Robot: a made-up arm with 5 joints. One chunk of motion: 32 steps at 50 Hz.
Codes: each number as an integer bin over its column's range. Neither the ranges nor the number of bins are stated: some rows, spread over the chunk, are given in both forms.
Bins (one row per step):
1: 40 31 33 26 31
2: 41 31 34 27 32
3: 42 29 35 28 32
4: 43 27 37 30 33
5: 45 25 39 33 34
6: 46 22 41 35 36
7: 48 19 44 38 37
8: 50 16 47 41 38
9: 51 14 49 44 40
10: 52 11 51 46 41
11: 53 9 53 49 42
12: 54 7 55 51 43
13: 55 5 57 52 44
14: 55 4 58 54 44
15: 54 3 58 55 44
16: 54 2 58 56 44
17: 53 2 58 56 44
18: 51 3 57 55 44
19: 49 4 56 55 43
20: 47 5 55 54 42
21: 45 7 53 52 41
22: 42 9 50 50 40
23: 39 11 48 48 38
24: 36 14 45 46 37
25: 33 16 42 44 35
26: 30 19 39 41 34
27: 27 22 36 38 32
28: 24 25 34 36 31
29: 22 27 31 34 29
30: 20 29 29 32 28
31: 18 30 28 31 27
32: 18 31 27 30 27
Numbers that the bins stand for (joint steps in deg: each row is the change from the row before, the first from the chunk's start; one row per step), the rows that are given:
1: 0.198 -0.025 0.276 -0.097 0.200
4: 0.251 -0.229 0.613 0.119 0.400
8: 0.373 -0.787 1.454 0.713 0.900
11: 0.425 -1.143 1.959 1.144 1.300
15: 0.443 -1.448 2.379 1.468 1.500
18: 0.390 -1.448 2.295 1.468 1.500
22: 0.233 -1.143 1.706 1.198 1.100
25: 0.076 -0.787 1.033 0.875 0.600
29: -0.116 -0.229 0.108 0.335 0.000
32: -0.186 -0.025 -0.229 0.119 -0.200
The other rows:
2: 0.216 -0.025 0.360 -0.043 0.300
3: 0.233 -0.127 0.444 0.011 0.300
5: 0.286 -0.330 0.781 0.281 0.500
6: 0.303 -0.483 0.949 0.389 0.700
7: 0.338 -0.635 1.202 0.551 0.800
9: 0.390 -0.889 1.622 0.875 1.100
10: 0.408 -1.041 1.790 0.983 1.200
12: 0.443 -1.244 2.127 1.252 1.400
13: 0.460 -1.346 2.295 1.306 1.500
14: 0.460 -1.397 2.379 1.414 1.500
16: 0.443 -1.498 2.379 1.522 1.500
17: 0.425 -1.498 2.379 1.522 1.500
19: 0.356 -1.397 2.211 1.468 1.400
20: 0.321 -1.346 2.127 1.414 1.300
21: 0.286 -1.244 1.959 1.306 1.200
23: 0.181 -1.041 1.538 1.090 0.900
24: 0.129 -0.889 1.286 0.983 0.800
26: 0.024 -0.635 0.781 0.713 0.500
27: -0.029 -0.483 0.529 0.551 0.300
28: -0.081 -0.330 0.360 0.443 0.200
30: -0.151 -0.127 -0.060 0.227 -0.100
31: -0.186 -0.076 -0.144 0.173 -0.200

